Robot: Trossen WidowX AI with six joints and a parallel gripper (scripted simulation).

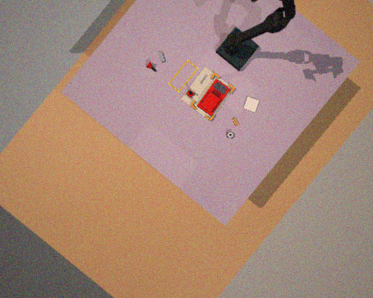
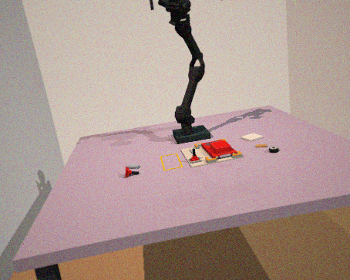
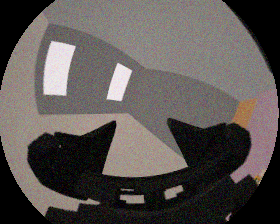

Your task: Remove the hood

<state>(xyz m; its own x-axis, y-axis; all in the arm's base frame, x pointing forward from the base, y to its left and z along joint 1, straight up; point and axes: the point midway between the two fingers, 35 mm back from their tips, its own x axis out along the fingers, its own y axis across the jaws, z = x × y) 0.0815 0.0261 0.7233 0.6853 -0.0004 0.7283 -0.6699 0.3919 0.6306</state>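
My gripper tip is 22 cm short of the red hood, 7 cm to the right of it and 74 cm above it. From my gripper tip the other things lie so: wheel 29 cm ahead, 29 cm to the left, 77 cm below; then orange piece 21 cm ahead, 27 cm to the left, 78 cm below; then white tile 7 cm ahead, 28 cm to the left, 78 cm below.
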